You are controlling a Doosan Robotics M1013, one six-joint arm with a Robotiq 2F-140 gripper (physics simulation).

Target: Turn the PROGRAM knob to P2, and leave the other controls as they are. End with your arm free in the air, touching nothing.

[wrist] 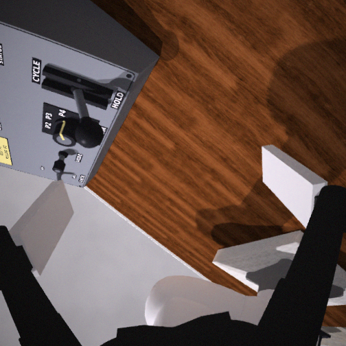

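Observation:
The PROGRAM knob (63,134) is a round dark knob with a yellow pointer line, on the grey control panel (25,100) at the left of the wrist view. The upper end of its line lies toward the P4 label (62,113). The P2 label (48,124) and P3 label (48,116) are left of it. The lever's black ball hides part of the knob's surroundings and the PROGRAM label. My gripper (164,180) is open and empty. Its left finger pad shows below the panel's lower edge, its right pad over the wooden surface; the knob is above the left pad in view.
A lever with a black ball (89,132) leans out of the CYCLE/HOLD slot (57,77), close beside the knob. A small toggle switch (59,166) is below the knob. A yellow label (5,151) is at the left edge. A light grey surface (120,260) borders the brown wooden surface (210,110).

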